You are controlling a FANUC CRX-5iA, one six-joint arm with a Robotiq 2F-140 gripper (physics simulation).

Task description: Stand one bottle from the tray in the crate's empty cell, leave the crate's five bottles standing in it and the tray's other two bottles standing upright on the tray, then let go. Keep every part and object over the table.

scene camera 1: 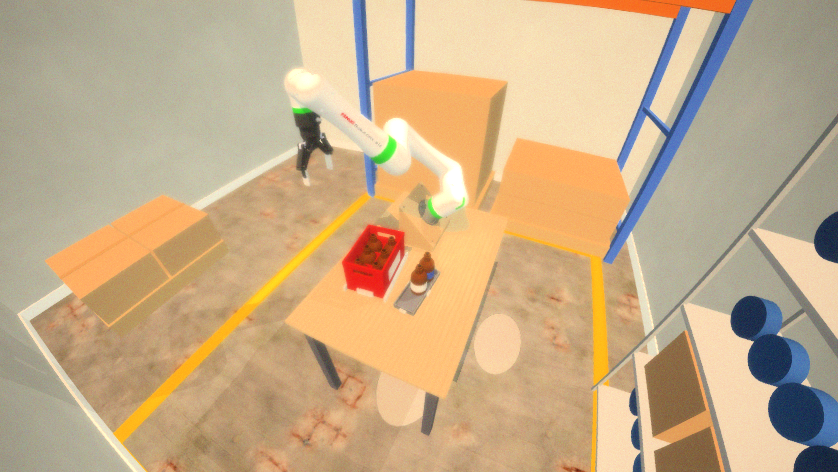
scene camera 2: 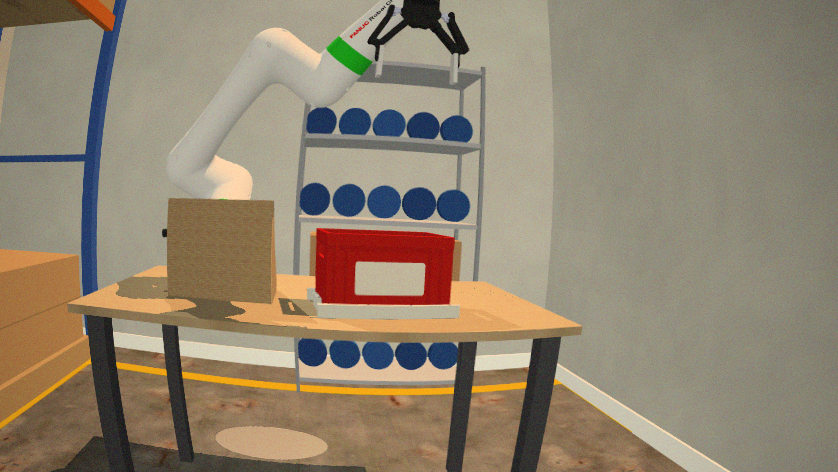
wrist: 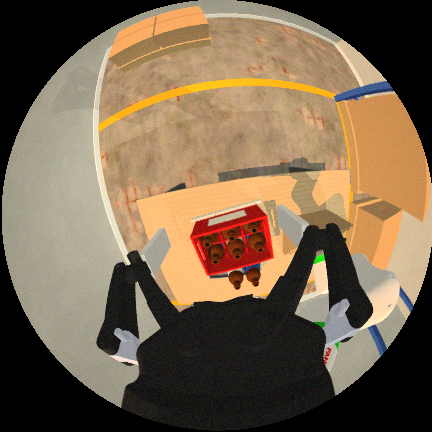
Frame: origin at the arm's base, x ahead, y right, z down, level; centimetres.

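Seen in the pictures: gripper, fingertip midpoint: [scene camera 1: 319,176] [scene camera 2: 416,79] [wrist: 221,226]; arm's base at its link origin: [scene camera 1: 428,212] [scene camera 2: 220,241].
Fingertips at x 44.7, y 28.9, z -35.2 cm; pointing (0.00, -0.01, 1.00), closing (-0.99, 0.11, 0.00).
Pixels of each thing's top centre, then the offset from my fingertips to it. "spot": a spot on its surface instead. Level surfaces: height alone.
- red crate at its top centre: [scene camera 2: 381,232] [wrist: 234,248] [scene camera 1: 374,246] dx -3.5, dy -22.6, dz +30.7 cm
- near-row middle bottle at its top centre: [wrist: 236,256] [scene camera 1: 384,250] dx -4.4, dy -26.9, dz +31.9 cm
- far-row right bottle at its top centre: [wrist: 253,229] [scene camera 1: 373,234] dx -10.8, dy -16.4, dz +31.9 cm
- blue label at a spot on its surface: [scene camera 1: 427,262] spot: dx -10.9, dy -45.6, dz +36.0 cm
- grey tray at a spot on its surface: [scene camera 1: 409,302] spot: dx +4.6, dy -45.1, dz +47.7 cm
- table at its surface level: dz +48.2 cm
- low white rail at its top centre: [scene camera 2: 390,305] [wrist: 225,211] dx -1.6, dy -12.9, dz +45.2 cm
The red crate [scene camera 1: 358,280] [scene camera 2: 335,275] [wrist: 227,265] stands on the table. In the wrist view its two rows of three cells each hold a brown bottle, among them a near-row middle bottle [wrist: 235,247] and a far-row right bottle [wrist: 254,226]; all look upright. Two more brown bottles, one with a white label [scene camera 1: 418,281] [wrist: 236,278] and one with a blue label [scene camera 1: 427,262] [wrist: 253,276], stand upright on the grey tray [scene camera 1: 409,302] beside the crate. The crate hides the tray in scene camera 2. My gripper [scene camera 1: 317,172] [scene camera 2: 415,77] [wrist: 221,226] is wide open and empty, high above the crate.
A brown box-like block [scene camera 2: 219,252] [wrist: 325,220] stands on the table [scene camera 1: 345,319] [scene camera 2: 527,313] [wrist: 165,215] near the arm's base. A low white rail [scene camera 2: 387,311] runs along the crate's foot. Large cartons [scene camera 1: 436,123] and a blue rack post [scene camera 1: 362,105] stand behind the table.
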